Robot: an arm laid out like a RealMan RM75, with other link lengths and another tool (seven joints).
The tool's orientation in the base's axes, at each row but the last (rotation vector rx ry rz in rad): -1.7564 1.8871 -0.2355; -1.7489 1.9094 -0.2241; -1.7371 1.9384 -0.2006; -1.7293 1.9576 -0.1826
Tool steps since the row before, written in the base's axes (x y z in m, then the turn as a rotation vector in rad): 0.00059 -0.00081 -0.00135 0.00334 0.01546 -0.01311; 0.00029 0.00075 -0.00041 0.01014 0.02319 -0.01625; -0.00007 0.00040 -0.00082 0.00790 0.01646 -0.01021; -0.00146 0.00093 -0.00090 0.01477 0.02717 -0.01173
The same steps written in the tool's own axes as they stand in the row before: 0.00114 0.00003 0.00123 -0.01137 0.00543 0.01623; -0.00061 0.00005 0.00066 -0.01806 0.00208 0.02396; -0.00015 0.00049 0.00076 -0.01322 0.00027 0.01621; -0.00055 0.00184 0.00032 -0.02338 -0.00328 0.02316
